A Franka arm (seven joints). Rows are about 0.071 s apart.
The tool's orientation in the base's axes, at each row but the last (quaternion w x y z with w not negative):
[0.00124 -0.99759 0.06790 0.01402]
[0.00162 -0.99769 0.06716 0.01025]
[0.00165 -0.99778 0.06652 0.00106]
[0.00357 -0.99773 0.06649 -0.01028]
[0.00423 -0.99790 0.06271 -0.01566]
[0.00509 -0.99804 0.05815 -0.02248]
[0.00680 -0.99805 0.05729 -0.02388]
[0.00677 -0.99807 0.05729 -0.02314]
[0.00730 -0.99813 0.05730 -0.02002]
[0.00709 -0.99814 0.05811 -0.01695]
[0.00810 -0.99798 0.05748 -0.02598]
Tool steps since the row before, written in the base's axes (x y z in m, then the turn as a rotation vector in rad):
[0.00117 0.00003 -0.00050 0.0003 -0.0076 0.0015]
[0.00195 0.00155 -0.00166 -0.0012 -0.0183 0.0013]
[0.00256 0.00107 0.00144 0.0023 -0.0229 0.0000]
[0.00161 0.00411 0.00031 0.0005 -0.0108 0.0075]
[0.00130 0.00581 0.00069 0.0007 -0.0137 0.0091]
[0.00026 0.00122 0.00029 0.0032 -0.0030 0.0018]
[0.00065 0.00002 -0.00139 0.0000 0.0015 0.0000]
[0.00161 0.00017 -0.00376 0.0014 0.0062 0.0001]
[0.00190 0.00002 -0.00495 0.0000 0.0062 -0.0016]
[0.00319 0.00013 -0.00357 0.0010 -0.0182 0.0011]
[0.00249 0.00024 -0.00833 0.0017 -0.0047 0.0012]
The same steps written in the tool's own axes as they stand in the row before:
[0.00117 -0.00019 0.00047 0.0013 0.0075 -0.0015]
[0.00176 -0.00179 0.00163 0.0012 0.0183 -0.0014]
[0.00239 -0.00140 -0.00144 0.0053 0.0224 -0.0001]
[0.00106 -0.00429 -0.00025 0.0021 0.0106 -0.0075]
[0.00058 -0.00593 -0.00061 0.0027 0.0134 -0.0092]
[0.00013 -0.00125 -0.00027 0.0036 0.0026 -0.0017]
[0.00058 -0.00007 0.00142 -0.0002 -0.0015 0.0000]
[0.00141 -0.00029 0.00383 0.0007 -0.0063 0.0000]
[0.00169 -0.00015 0.00502 -0.0008 -0.0061 0.0017]
[0.00303 -0.00044 0.00368 0.0031 0.0179 -0.0013]
[0.00202 -0.00036 0.00845 0.0023 0.0045 -0.0012]

